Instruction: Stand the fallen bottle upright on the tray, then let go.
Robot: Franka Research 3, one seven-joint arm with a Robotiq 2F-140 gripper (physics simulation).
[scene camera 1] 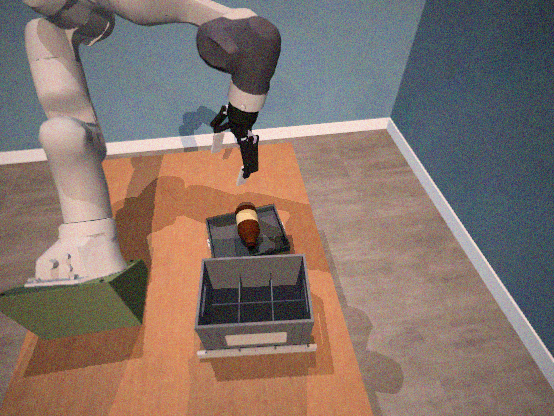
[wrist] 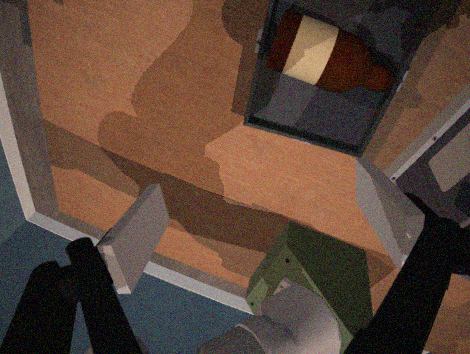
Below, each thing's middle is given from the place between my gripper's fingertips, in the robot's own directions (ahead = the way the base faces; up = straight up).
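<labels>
As for my gripper, it's 4 cm to the left of the brown bottle (scene camera 1: pixel 247 222), 4 cm short of it, and 24 cm above it now.
</labels>
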